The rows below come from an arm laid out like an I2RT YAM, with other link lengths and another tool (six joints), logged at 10 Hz.
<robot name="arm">
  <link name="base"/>
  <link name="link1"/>
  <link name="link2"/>
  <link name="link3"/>
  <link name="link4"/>
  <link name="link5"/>
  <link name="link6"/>
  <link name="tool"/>
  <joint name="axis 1" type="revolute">
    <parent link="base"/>
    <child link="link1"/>
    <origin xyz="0 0 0.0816"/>
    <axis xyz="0 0 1"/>
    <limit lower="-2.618" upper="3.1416"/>
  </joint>
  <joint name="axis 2" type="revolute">
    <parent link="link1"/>
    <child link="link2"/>
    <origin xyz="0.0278 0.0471 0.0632"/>
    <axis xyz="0 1 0"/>
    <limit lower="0" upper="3.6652"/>
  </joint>
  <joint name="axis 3" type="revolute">
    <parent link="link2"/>
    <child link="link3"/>
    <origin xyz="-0.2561 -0.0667 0"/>
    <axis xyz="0 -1 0"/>
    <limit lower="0" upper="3.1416"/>
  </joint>
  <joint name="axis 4" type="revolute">
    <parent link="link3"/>
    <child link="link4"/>
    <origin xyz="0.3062 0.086 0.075"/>
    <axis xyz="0 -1 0"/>
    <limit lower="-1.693" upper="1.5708"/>
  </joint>
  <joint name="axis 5" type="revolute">
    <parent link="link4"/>
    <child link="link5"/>
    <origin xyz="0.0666 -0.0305 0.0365"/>
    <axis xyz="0 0 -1"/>
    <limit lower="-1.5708" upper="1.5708"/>
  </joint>
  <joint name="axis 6" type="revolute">
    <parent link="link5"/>
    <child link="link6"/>
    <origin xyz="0.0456 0 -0.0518"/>
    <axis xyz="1 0 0"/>
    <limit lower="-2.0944" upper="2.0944"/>
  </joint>
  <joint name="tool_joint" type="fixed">
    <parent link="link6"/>
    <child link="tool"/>
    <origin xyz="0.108 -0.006 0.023" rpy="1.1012 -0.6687 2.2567"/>
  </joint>
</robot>
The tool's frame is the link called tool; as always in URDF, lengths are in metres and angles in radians.
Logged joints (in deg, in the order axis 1, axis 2, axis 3, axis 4, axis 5, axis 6), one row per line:
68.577, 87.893, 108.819, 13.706, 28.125, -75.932
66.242, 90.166, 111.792, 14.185, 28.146, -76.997
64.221, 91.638, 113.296, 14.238, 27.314, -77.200
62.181, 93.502, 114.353, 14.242, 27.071, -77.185
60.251, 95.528, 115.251, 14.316, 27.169, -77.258
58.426, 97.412, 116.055, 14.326, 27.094, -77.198
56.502, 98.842, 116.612, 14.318, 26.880, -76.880
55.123, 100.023, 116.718, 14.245, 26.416, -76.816
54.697, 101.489, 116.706, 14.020, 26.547, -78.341
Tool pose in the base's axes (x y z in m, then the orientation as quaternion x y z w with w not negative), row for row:
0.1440, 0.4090, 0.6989, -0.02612, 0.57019, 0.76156, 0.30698
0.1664, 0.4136, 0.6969, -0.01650, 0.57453, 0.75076, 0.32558
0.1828, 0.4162, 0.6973, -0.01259, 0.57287, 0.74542, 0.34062
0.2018, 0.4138, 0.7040, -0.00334, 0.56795, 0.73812, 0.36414
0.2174, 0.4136, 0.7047, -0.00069, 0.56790, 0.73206, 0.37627
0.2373, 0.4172, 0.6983, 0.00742, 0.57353, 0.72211, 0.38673
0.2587, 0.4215, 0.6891, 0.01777, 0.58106, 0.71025, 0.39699
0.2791, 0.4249, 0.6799, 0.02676, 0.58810, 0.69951, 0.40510
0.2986, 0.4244, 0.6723, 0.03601, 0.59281, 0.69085, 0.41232
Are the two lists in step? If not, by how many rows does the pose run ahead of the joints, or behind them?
The pose runs 2 rows behind the joints: the pose in row i belongs to the joints in row i - 2.
